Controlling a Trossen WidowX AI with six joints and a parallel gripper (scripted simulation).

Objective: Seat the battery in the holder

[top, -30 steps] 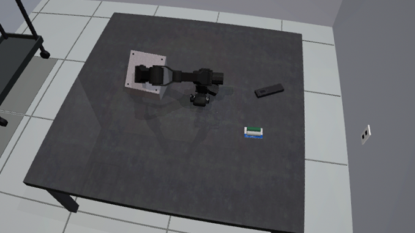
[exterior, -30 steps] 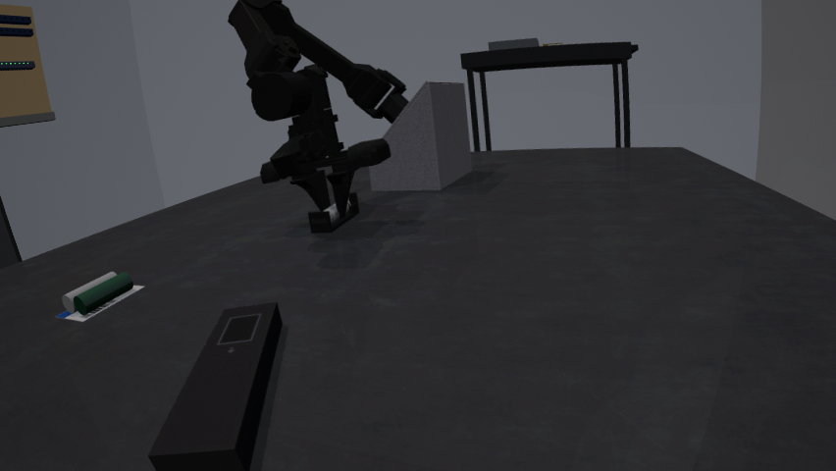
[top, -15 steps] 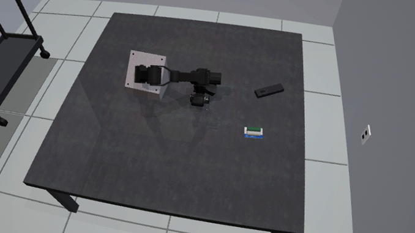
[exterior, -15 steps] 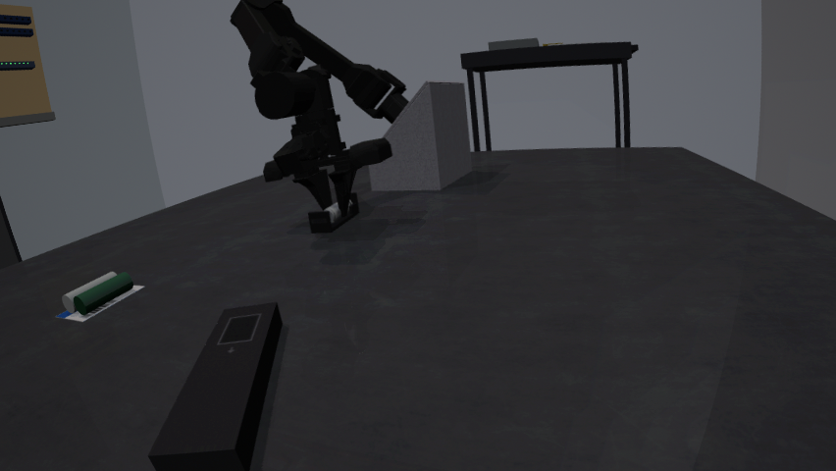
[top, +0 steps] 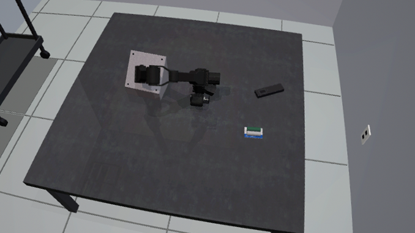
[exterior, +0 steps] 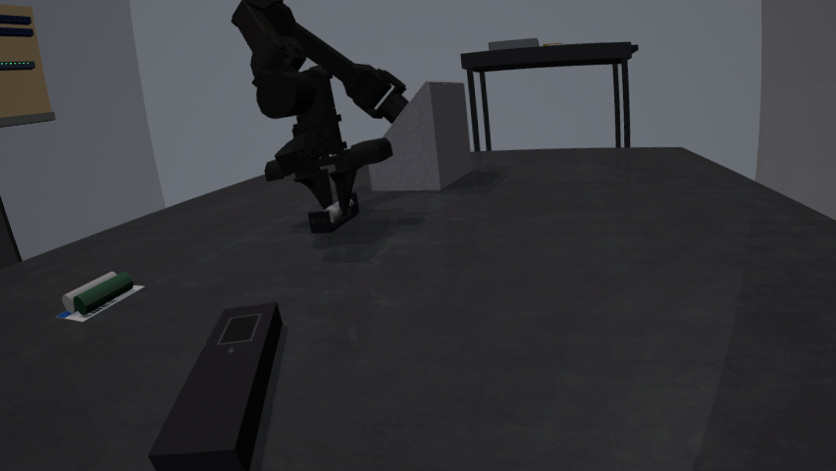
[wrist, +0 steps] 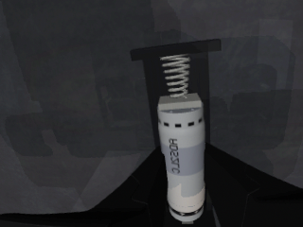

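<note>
Now: the battery 1 cm above my gripper tip. Round my gripper tip: black remote: 38 cm ahead, 9 cm to the left, 1 cm above; then white card: 29 cm ahead, 18 cm to the right.
</note>
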